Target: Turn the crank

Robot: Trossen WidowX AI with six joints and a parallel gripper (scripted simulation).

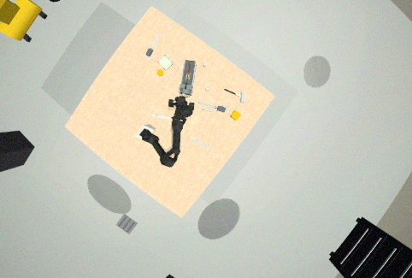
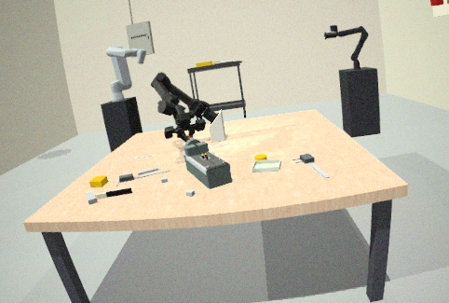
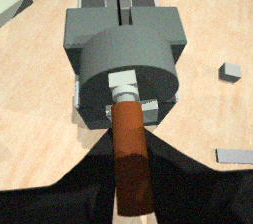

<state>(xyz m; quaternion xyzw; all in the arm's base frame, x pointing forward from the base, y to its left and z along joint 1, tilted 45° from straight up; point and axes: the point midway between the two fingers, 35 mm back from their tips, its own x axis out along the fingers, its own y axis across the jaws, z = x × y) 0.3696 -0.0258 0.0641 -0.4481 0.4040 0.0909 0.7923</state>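
The crank lies 1 cm above my gripper tip. Also, from my gripper tip: red pointer 17 cm ahead, 9 cm to the left, 1 cm below; then brown crank handle 1 cm behind, 1 cm to the right, 3 cm above; then yellow disc 3 cm ahead, 29 cm to the left, 8 cm below.
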